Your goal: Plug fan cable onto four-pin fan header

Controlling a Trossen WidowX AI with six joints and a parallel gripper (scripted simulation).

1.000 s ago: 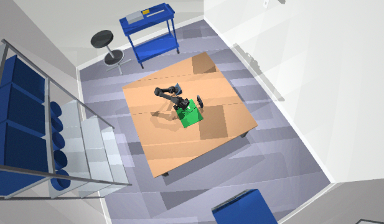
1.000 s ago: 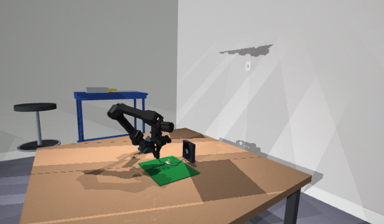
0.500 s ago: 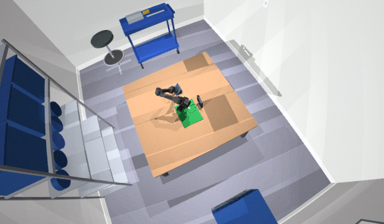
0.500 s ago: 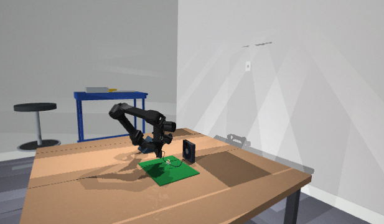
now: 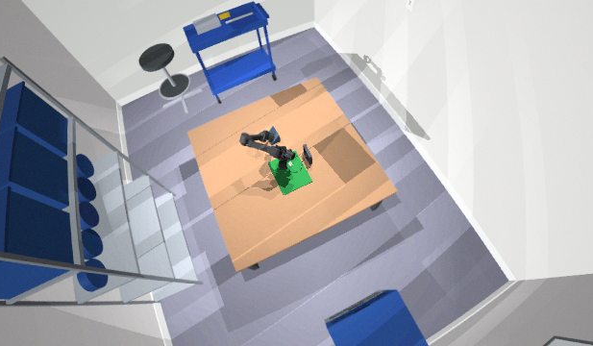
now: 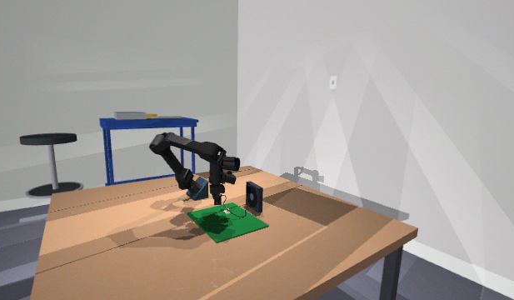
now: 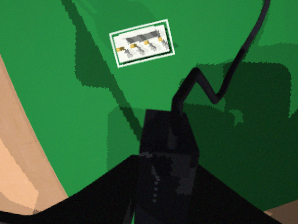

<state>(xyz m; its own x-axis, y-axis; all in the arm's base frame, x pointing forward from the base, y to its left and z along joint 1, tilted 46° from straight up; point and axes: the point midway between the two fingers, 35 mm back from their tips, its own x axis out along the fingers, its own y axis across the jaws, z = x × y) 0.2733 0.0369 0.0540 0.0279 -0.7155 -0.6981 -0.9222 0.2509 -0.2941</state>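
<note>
Right now the white four-pin fan header is 6 cm below my gripper tip and 5 cm to the left of it. From my gripper tip the other things lie so: black fan (19 cm to the left, 1 cm below, 1 cm ahead); black fan plug (1 cm to the left, 1 cm above); green circuit board (8 cm below, 6 cm ahead, 2 cm to the left).
</note>
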